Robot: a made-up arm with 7 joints.
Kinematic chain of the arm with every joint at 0, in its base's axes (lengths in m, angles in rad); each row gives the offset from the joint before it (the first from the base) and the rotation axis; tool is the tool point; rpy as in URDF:
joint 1: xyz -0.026 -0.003 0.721 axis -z
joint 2: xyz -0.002 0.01 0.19 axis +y
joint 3: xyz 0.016 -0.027 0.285 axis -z
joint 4: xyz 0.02 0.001 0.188 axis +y
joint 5: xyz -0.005 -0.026 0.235 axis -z
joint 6: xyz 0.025 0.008 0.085 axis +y
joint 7: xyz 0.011 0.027 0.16 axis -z
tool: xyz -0.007 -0.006 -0.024 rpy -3.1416 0 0
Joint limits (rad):
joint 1: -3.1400..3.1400
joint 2: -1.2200..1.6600
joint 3: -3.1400..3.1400
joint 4: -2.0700..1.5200
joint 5: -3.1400..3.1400
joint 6: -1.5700..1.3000
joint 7: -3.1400..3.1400
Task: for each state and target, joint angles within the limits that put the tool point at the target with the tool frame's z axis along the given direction. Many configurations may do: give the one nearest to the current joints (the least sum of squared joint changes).
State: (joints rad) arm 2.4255 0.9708 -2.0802 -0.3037 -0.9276 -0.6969 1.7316
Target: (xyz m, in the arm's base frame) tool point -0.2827 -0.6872 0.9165 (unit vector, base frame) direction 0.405 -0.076 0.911
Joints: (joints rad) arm 1.5446 1.2448 -2.0742 -0.7958 -0.5938 -1.2886 1.7047
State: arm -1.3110 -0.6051 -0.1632 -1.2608 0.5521 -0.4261 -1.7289
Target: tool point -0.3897 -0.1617 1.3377 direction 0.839 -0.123 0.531
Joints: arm -0.8252 -0.0153 0.3587 -1.6068 0.7715 -0.7676 -1.7133
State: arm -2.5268 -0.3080 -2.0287 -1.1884 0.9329 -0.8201 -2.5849
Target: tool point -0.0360 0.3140 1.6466 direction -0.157 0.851 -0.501
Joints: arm -1.9994 0.5052 -1.3267 -0.5344 1.5601 -1.5270 -2.5982
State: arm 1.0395 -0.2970 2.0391 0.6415 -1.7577 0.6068 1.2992
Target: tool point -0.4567 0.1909 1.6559 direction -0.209 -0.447 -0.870
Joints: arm 0.6346 -0.6184 1.3886 0.5471 -2.5407 1.1088 1.3095
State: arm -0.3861 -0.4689 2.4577 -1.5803 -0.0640 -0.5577 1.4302
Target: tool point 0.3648 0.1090 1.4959 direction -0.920 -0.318 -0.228
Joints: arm 0.1669 -0.0508 2.6584 -1.4498 0.1716 0.0653 1.1551
